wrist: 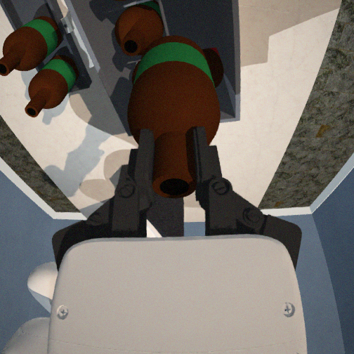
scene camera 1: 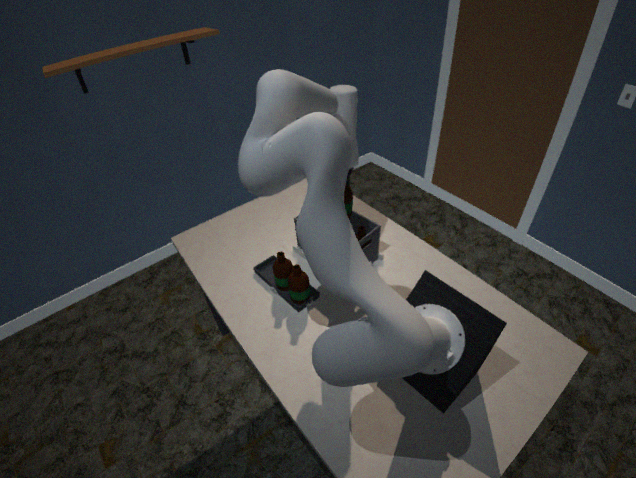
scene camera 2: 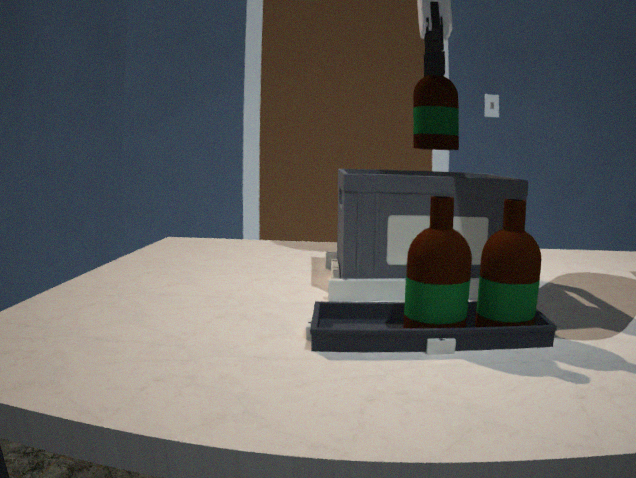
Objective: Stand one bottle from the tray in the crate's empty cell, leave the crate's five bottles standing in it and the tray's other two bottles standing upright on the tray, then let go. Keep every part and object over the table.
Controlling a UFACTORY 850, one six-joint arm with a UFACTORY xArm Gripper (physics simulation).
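My gripper (scene camera 2: 434, 66) (wrist: 173, 142) is shut on the neck of a brown bottle with a green band (scene camera 2: 435, 97) (wrist: 173, 100). That bottle hangs upright above the grey crate (scene camera 2: 359, 226) (wrist: 237, 65) (scene camera 1: 374, 246), clear of its rim. In the wrist view, one crate bottle (wrist: 137, 30) shows beside the held bottle, and another (wrist: 215, 67) is partly hidden behind it. The held bottle hides part of the crate, so I cannot tell which cell is empty. Two bottles (scene camera 1: 281, 269) (scene camera 1: 299, 285) (scene camera 2: 438, 256) (scene camera 2: 510, 256) stand upright on the dark tray (scene camera 2: 370, 339) (scene camera 1: 264, 267).
The table (scene camera 1: 226, 267) (scene camera 2: 154, 334) carries the tray and the crate side by side. The arm (scene camera 1: 334, 231) rises from a dark base plate (scene camera 1: 478, 318) and hides part of the crate in the first scene view. A shelf (scene camera 1: 133, 48) is on the wall.
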